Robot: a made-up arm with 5 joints. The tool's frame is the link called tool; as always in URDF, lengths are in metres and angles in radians. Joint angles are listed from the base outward.
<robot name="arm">
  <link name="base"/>
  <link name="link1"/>
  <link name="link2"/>
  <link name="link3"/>
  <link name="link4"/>
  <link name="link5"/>
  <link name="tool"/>
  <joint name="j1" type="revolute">
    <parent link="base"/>
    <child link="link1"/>
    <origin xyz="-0.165 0.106 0.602" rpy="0 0 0"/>
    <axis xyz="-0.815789 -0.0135 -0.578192"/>
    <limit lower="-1.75" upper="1"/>
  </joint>
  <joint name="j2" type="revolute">
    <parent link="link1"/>
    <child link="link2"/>
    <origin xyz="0.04 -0.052 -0.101" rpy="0 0 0"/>
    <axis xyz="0 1 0"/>
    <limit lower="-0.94" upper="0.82"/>
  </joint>
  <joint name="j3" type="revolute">
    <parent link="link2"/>
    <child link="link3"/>
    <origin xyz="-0.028 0.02 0.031" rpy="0 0 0"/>
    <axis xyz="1 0 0"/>
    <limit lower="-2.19" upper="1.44"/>
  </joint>
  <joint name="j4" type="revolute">
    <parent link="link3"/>
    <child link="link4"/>
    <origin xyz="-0.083 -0.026 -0.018" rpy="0 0 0"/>
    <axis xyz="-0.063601 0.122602 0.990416"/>
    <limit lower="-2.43" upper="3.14"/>
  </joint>
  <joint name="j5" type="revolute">
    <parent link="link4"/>
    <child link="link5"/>
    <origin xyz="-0.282 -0.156 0.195" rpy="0 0 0"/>
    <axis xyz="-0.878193 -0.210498 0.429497"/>
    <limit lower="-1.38" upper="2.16"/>
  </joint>
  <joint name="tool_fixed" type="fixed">
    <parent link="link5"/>
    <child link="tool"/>
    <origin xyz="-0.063 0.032 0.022" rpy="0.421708 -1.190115 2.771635"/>
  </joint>
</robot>
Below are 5 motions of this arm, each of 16 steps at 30 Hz.
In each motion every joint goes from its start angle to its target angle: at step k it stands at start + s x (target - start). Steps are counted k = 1, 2, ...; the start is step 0. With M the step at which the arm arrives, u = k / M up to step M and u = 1 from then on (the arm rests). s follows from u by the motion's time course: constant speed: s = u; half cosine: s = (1 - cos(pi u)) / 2; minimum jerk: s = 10 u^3 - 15 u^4 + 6 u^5.
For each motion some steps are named. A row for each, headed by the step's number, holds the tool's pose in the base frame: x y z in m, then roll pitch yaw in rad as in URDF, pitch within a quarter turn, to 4 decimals.
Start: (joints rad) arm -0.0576 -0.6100 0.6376 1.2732 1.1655
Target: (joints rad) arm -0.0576 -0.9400 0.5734 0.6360 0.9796
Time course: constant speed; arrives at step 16
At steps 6, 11, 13, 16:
6: -0.2056 -0.3536 0.3659 1.2723 0.3841 -2.5638
11: -0.2546 -0.3393 0.3078 1.1202 0.3984 -2.7361
13: -0.2719 -0.3295 0.2837 1.0537 0.4017 -2.8027
16: -0.2948 -0.3106 0.2473 0.9483 0.4032 -2.8992

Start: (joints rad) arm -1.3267 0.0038 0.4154 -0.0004 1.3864
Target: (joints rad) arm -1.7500 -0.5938 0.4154 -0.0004 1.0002
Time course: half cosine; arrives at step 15
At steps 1, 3, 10, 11, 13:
1: -0.3306 -0.1993 0.2351 0.1213 -0.2799 -2.3412
3: -0.3376 -0.1761 0.2149 0.0603 -0.2414 -2.3299
10: -0.3958 0.0382 0.1168 -0.4096 0.0746 -2.2838
11: -0.4042 0.0686 0.1127 -0.4711 0.1171 -2.2844
13: -0.4166 0.1130 0.1105 -0.5610 0.1788 -2.2888

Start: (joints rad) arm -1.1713 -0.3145 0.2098 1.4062 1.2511
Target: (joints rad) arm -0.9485 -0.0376 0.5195 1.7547 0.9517
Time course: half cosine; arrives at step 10
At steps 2, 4, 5, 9, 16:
2: 0.0834 -0.1047 0.3067 1.1567 0.6787 -1.8041
4: 0.1053 -0.0888 0.3192 1.1420 0.6213 -1.6950
5: 0.1166 -0.0784 0.3254 1.1269 0.5876 -1.6338
9: 0.1416 -0.0461 0.3381 1.0601 0.4976 -1.4701
16: 0.1426 -0.0445 0.3385 1.0561 0.4937 -1.4625

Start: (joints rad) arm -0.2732 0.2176 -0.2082 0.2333 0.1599
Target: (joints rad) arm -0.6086 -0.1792 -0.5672 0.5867 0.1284
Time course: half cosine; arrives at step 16
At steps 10, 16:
10: -0.4136 -0.2473 0.7193 0.8317 -1.0441 -3.0912
16: -0.4099 -0.2525 0.6885 0.8625 -0.9341 -3.0284

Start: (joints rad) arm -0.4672 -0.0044 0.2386 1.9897 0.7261
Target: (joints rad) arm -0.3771 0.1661 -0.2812 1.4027 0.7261
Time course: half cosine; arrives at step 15
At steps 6, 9, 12, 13, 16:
6: 0.0811 -0.2101 0.6129 1.0477 -0.5400 -1.7122
9: 0.0394 -0.2390 0.6670 1.0533 -0.7385 -1.8862
12: 0.0023 -0.2480 0.7207 1.1336 -0.8862 -2.0795
13: -0.0058 -0.2481 0.7326 1.1619 -0.9141 -2.1291
16: -0.0125 -0.2476 0.7426 1.1888 -0.9360 -2.1730

